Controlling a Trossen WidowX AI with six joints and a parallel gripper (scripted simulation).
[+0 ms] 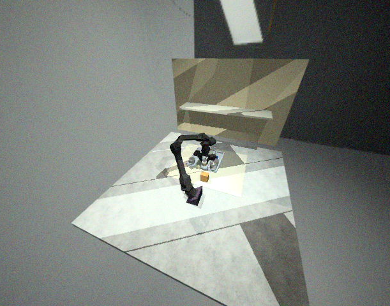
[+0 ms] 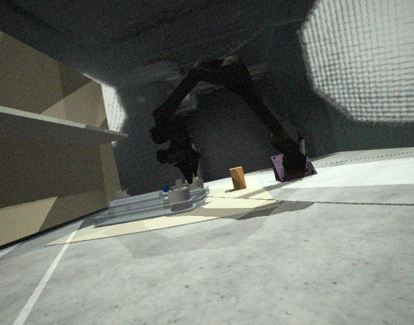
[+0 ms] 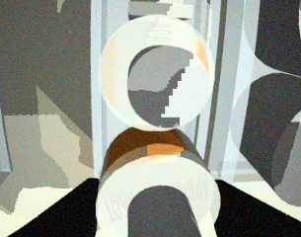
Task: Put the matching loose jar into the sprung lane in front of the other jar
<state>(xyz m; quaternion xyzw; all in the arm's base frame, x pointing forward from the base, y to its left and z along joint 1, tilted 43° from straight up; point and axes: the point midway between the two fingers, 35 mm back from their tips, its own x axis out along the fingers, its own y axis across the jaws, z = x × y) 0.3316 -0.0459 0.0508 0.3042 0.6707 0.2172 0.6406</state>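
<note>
The cream mat is 60 mm below my gripper tip, 60 mm ahead of it and 30 mm to the right of it. Also, from my gripper tip: beige shelf wall (610 mm ahead, 340 mm above, 80 mm to the right).
</note>
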